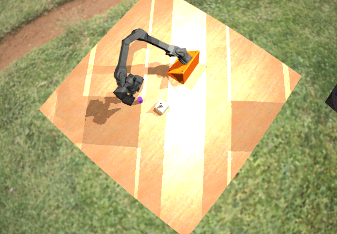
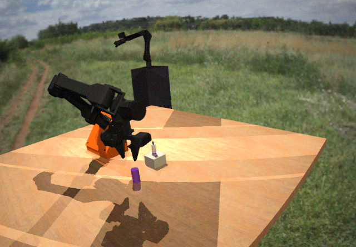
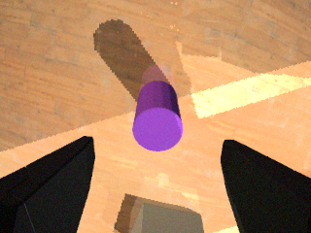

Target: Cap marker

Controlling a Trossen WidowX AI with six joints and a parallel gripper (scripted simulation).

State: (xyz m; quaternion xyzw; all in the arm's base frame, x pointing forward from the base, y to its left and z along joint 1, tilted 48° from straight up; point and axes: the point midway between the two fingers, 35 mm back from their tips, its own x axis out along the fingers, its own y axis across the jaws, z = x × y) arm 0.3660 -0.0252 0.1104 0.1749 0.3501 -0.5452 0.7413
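Right now my gripper tip is 1 cm past the marker cap, 2 cm to the right of it and 7 cm above it. From my gripper tip the other things lie so: holder block: 6 cm behind, 15 cm to the left, 8 cm below.
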